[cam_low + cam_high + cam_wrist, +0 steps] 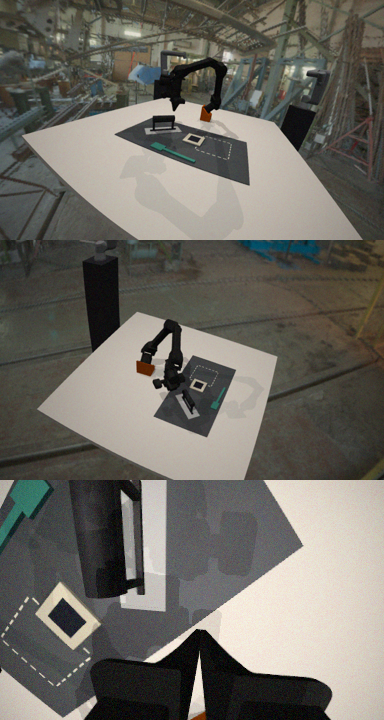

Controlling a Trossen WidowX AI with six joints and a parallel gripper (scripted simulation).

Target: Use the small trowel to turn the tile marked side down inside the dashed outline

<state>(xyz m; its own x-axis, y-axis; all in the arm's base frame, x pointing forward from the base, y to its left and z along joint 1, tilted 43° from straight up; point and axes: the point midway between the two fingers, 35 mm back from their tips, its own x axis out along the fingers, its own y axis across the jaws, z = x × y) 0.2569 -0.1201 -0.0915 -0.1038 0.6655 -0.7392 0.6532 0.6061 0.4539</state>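
The trowel is 11 cm ahead of my gripper tip, 4 cm below it and 3 cm to the left of it. The rest, counted from my gripper tip: beige square tile: 20 cm to the left, 12 cm ahead, 8 cm below; then dark mat: 16 cm to the left, 15 cm ahead, 10 cm below.
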